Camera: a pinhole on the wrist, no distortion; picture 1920 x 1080 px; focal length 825.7 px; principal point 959.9 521.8 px. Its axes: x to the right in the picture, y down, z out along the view. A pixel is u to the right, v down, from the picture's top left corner.
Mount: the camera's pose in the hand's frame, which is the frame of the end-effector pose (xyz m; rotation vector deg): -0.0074 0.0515 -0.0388 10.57 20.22 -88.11
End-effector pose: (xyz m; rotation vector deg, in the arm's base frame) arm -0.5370 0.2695 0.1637 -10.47 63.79 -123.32
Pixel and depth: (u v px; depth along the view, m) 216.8 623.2 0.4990
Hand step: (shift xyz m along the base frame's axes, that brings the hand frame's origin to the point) 0.3171 -0.5704 0.1005
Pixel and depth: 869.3 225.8 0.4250
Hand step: 0.2200 -0.1669 0.3026
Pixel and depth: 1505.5 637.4 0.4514
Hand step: -0.1576 -0.1025 0.4418
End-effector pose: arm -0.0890 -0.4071 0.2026 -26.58 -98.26 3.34
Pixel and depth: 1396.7 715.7 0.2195
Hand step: -0.1602 -0.0698 0.0757
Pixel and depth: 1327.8 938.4 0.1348
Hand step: -0.0796 -0.0059 0.0714
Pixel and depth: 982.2 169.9 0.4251
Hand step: -0.3686 -0.0650 -0.1771
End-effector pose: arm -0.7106 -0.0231 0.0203 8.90 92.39 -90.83
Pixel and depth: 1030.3 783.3 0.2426
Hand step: -0.0080 -0.2030 0.0044
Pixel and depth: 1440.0 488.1 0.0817
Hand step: -0.0011 -0.0221 0.0207
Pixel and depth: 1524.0 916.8 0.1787
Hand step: -0.0986 -0.1352 0.0446
